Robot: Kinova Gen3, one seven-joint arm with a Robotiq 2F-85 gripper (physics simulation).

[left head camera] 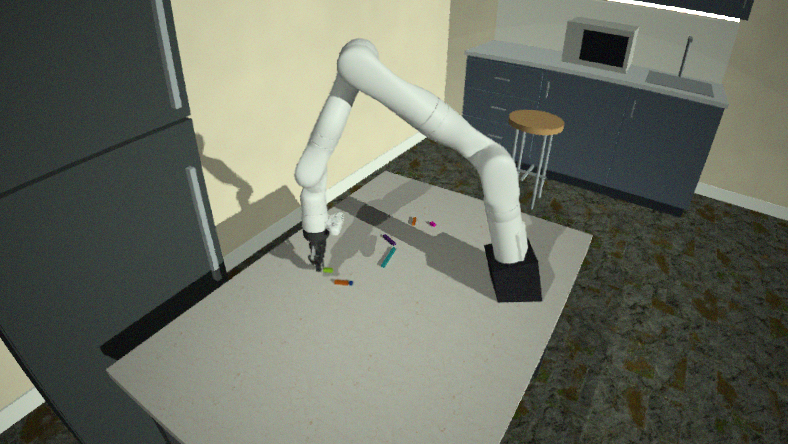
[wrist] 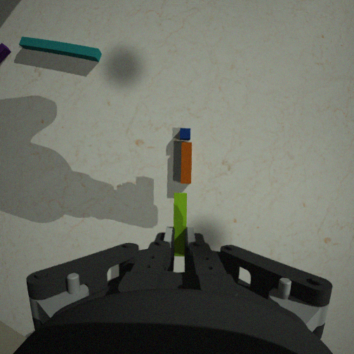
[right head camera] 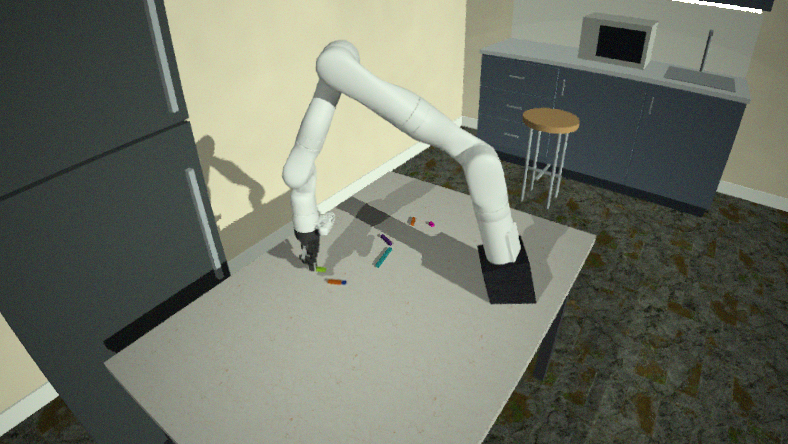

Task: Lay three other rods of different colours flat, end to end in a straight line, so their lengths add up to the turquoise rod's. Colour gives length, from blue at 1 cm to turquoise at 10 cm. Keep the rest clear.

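Where they show: gripper, fingertip midpoint: point(left head camera: 320, 270) point(right head camera: 313, 269); arm's base, link origin: point(left head camera: 510, 253) point(right head camera: 502, 253).
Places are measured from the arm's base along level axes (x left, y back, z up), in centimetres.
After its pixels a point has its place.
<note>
My gripper point(left head camera: 319, 266) {y -49.9, x 23.2, z -8.9 cm} point(right head camera: 312, 265) {y -49.9, x 23.2, z -8.9 cm} point(wrist: 179, 238) is shut on a lime green rod point(left head camera: 328, 270) {y -47.3, x 22.7, z -8.4 cm} point(right head camera: 321, 269) {y -47.3, x 22.6, z -8.3 cm} point(wrist: 180, 215) and holds it above the table. In the wrist view the green rod points along nearly the same line as an orange rod point(left head camera: 341, 282) {y -43.6, x 21.6, z -12.4 cm} point(right head camera: 334, 281) {y -43.7, x 21.6, z -12.2 cm} point(wrist: 186, 162), a little to its left. The orange rod lies flat, with a small blue rod point(left head camera: 350, 282) {y -41.2, x 20.4, z -12.2 cm} point(right head camera: 344, 282) {y -40.9, x 20.2, z -12.4 cm} point(wrist: 185, 133) at its far end; a very narrow gap seems to show between them. The turquoise rod point(left head camera: 388, 257) {y -37.1, x 4.1, z -12.3 cm} point(right head camera: 383, 257) {y -37.0, x 4.2, z -12.2 cm} point(wrist: 61, 49) lies flat apart from these.
A purple rod point(left head camera: 389, 239) {y -41.4, x -4.7, z -12.2 cm} point(right head camera: 386, 239) {y -41.4, x -4.7, z -12.1 cm} point(wrist: 4, 52) lies near the turquoise one. A second orange-brown rod point(left head camera: 414, 221) {y -38.9, x -19.0, z -12.3 cm} point(right head camera: 412, 221) {y -39.0, x -18.7, z -12.2 cm} and a magenta rod point(left head camera: 432, 223) {y -32.6, x -20.9, z -12.2 cm} point(right head camera: 431, 223) {y -32.5, x -20.8, z -12.2 cm} lie farther back on the table point(left head camera: 308, 352) {y -36.7, x 48.1, z -13.2 cm} point(right head camera: 308, 352) {y -33.4, x 46.9, z -13.1 cm}. The fridge and wall stand beyond its left edge.
</note>
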